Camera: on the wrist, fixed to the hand. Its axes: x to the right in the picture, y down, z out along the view.
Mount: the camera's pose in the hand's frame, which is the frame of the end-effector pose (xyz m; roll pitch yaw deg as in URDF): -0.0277 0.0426 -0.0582 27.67 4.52 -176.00
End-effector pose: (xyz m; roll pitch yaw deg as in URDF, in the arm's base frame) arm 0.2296 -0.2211 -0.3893 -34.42 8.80 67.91
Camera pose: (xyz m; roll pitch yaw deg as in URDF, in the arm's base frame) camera 0.2131 -0.2558 -0.4563 61.11 -7.28 -106.19
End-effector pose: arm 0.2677 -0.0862 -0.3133 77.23 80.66 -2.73
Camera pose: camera 0.2946 -0.0212 -0.2813 -35.95 -75.34 163.21
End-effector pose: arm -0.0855 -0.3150 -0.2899 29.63 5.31 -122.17
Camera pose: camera -0.0137 -0.3244 -0.3167 -2.17 0.60 59.06
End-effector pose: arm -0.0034 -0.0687 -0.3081 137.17 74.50 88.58
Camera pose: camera -0.0102 -0.0069 -0.2623 -88.23 -73.97 -113.67
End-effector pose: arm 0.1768 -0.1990 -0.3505 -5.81 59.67 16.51
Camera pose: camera 0.1015 -0.1833 -0.3580 26.74 -55.32 -155.70
